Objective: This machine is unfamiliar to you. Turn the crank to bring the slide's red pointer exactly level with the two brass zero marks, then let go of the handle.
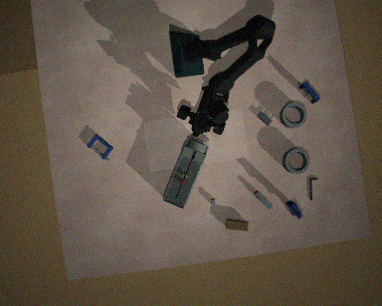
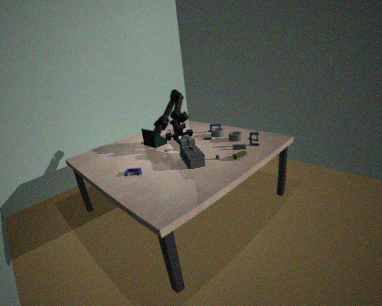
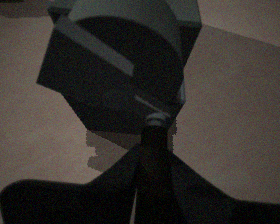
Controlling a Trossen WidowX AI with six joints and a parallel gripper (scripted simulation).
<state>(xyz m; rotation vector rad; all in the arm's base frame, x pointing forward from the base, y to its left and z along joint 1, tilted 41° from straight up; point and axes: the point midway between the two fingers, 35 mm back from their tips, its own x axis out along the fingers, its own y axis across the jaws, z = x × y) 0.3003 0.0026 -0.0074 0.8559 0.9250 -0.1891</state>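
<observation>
My gripper tip is 18 cm short of the red pointer, 7 cm to the left of it and 3 cm below it. Round my gripper tip: small grey cube (28 cm ahead, 4 cm to the left, 4 cm below); grey bar (30 cm ahead, 25 cm to the left, 3 cm below); dark handle (2 cm behind, 1 cm to the left, 2 cm above).
</observation>
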